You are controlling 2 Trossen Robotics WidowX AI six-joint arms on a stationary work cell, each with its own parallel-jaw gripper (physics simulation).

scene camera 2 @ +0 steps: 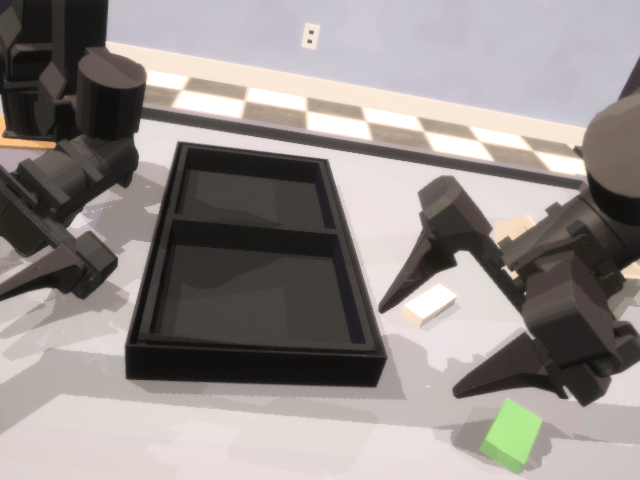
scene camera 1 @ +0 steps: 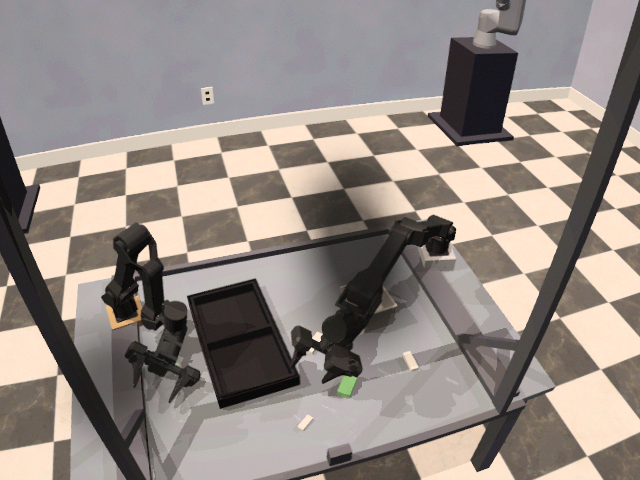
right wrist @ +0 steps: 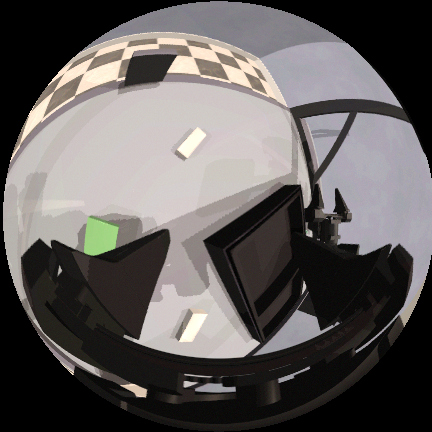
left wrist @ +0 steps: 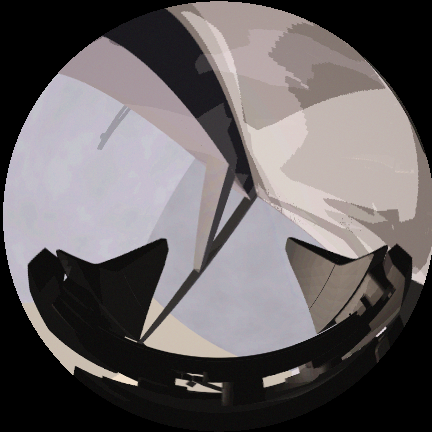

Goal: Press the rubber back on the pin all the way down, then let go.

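Seen in the pictures: left gripper, fingertip midpoint: (scene camera 1: 152, 394) (right wrist: 326, 185) (left wrist: 228, 244); right gripper, fingertip midpoint: (scene camera 2: 417, 352) (scene camera 1: 306, 375) (right wrist: 233, 237); left arm's base at its link origin: (scene camera 2: 35, 129) (scene camera 1: 125, 312); right arm's base at its link origin: (scene camera 1: 437, 249).
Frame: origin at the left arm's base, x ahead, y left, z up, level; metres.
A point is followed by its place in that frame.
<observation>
The pin and its rubber back do not show clearly in any view. A small bit of green (scene camera 1: 177, 365) {x 0.086, y -0.236, z -0.016 m} shows beside the left gripper's body in scene camera 1, too small to make out. My left gripper (scene camera 1: 153, 392) {x 0.001, y -0.341, z 0.043 m} (left wrist: 228, 244) {x 0.001, y -0.341, z 0.043 m} (right wrist: 326, 185) {x 0.001, y -0.341, z 0.043 m} is open and empty, over the table left of the black tray, its fingers spread wide. In the left wrist view, table surface, frame bars and wall lie beyond its fingers. My right gripper (scene camera 1: 309, 373) {x 0.356, y -0.453, z 0.049 m} (scene camera 2: 418, 353) {x 0.356, y -0.453, z 0.049 m} (right wrist: 233, 237) {x 0.356, y -0.453, z 0.049 m} is open and empty, right of the tray, near a green block (scene camera 1: 346, 385) {x 0.448, y -0.489, z -0.011 m} (scene camera 2: 512, 432) {x 0.447, y -0.490, z -0.010 m} (right wrist: 101, 235) {x 0.438, y -0.497, z -0.010 m}.
The black two-compartment tray (scene camera 1: 258, 395) {x 0.242, y -0.413, z -0.015 m} (scene camera 2: 255, 364) {x 0.243, y -0.413, z -0.001 m} (right wrist: 250, 220) {x 0.295, y -0.419, z 0.003 m} lies between the grippers. A white block (scene camera 2: 430, 304) {x 0.440, y -0.333, z -0.011 m} (right wrist: 192, 325) {x 0.439, y -0.333, z -0.011 m} lies by the right gripper; others (scene camera 1: 305, 422) {x 0.311, y -0.533, z -0.016 m} (scene camera 1: 409, 360) {x 0.634, y -0.497, z -0.014 m} lie farther off. An open box stands under the right arm. Dark frame posts rise at both sides.
</observation>
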